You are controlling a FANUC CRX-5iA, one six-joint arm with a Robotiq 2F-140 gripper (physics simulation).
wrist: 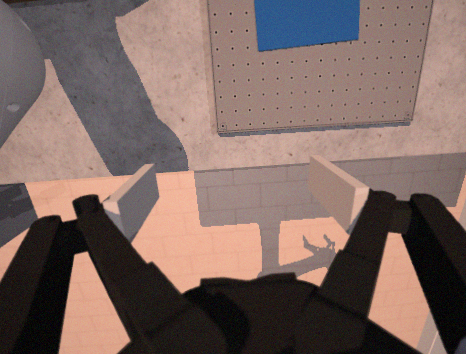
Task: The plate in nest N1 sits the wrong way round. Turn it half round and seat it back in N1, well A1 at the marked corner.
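My gripper [233, 176] is open and empty, its two pale finger pads wide apart, in front of the table's near edge and the floor beyond it. The plate, nest N1 and the marked corner do not show in the wrist view.
A grey perforated board [320, 90] lies on the stone-like table top [165, 75] at the upper right, with a blue rectangle [307, 22] on it, cut off by the top edge. A grey rounded body [17, 75] stands at the upper left. Brick-patterned floor [225, 250] shows below the table edge.
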